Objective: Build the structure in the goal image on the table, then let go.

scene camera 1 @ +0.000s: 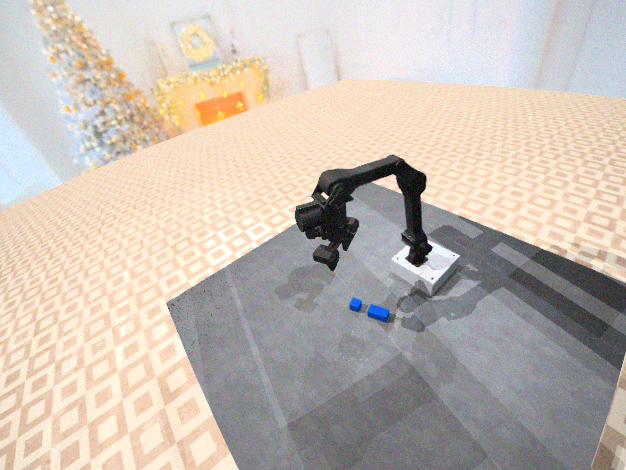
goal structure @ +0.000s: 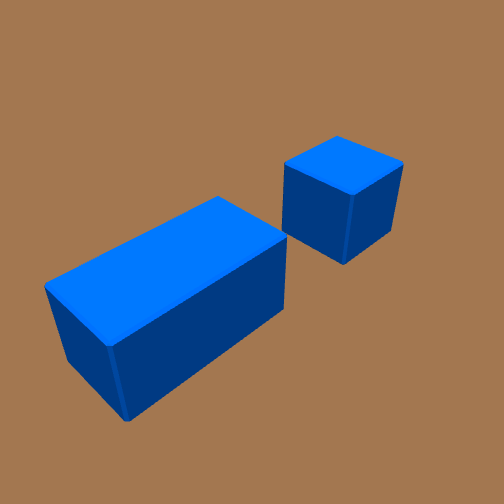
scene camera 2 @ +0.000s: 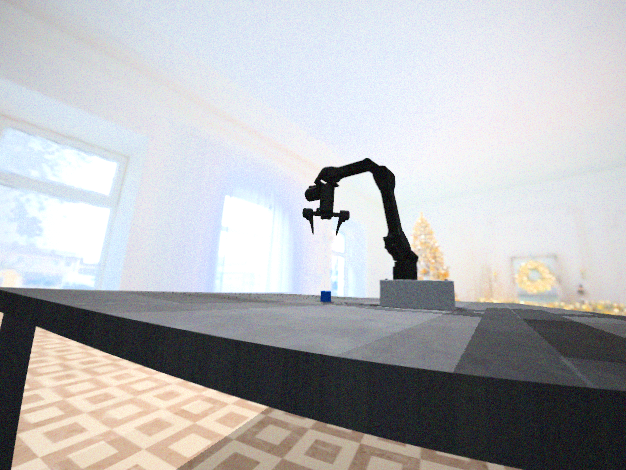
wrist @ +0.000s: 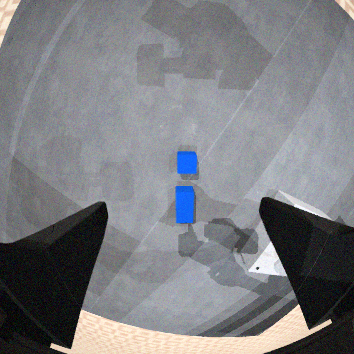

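Pixels of known places: gripper, fingertip midpoint: [scene camera 1: 339, 260] [scene camera 2: 324, 235] [wrist: 185, 208]; arm's base, link origin: [scene camera 1: 416, 259] [scene camera 2: 406, 281].
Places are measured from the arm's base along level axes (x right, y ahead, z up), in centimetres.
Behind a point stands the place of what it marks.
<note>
A small blue cube [scene camera 1: 355, 304] {x 1.0, y 29.2, z -3.8 cm} [wrist: 187, 162] {x 2.0, y 28.6, z -3.9 cm} and a longer blue block [scene camera 1: 378, 313] {x -6.7, y 25.5, z -3.9 cm} [wrist: 185, 205] {x -5.3, y 24.8, z -3.9 cm} lie flat on the grey table [scene camera 1: 242, 404] {x -4.9, y 76.3, z -7.2 cm} [scene camera 2: 283, 328] {x -58.5, y 0.1, z -7.2 cm} [wrist: 100, 110] {x 2.5, y 47.4, z -7.1 cm}. They stand in one line, end to end, with a narrow gap between them. In scene camera 2 one blue block face [scene camera 2: 325, 296] {x -8.8, y 23.1, z -5.5 cm} shows; the other block is hidden in line with it, and I cannot tell which is in front. My gripper [scene camera 1: 339, 258] {x 4.1, y 31.6, z 17.8 cm} [scene camera 2: 325, 233] {x 4.1, y 31.6, z 17.8 cm} [wrist: 185, 208] {x 4.1, y 31.6, z 17.8 cm} is open and empty, pointing down, high above the blocks and touching neither.
The arm's white base box [scene camera 1: 427, 268] {x -5.8, y 0.7, z 0.0 cm} [scene camera 2: 417, 294] {x -10.5, y -4.9, z -3.7 cm} [wrist: 270, 262] {x -7.5, y 0.8, z 0.0 cm} stands on the table near the longer block's end of the row. The arm arches from it over the table. Shadows of the arm fall around the blocks.
</note>
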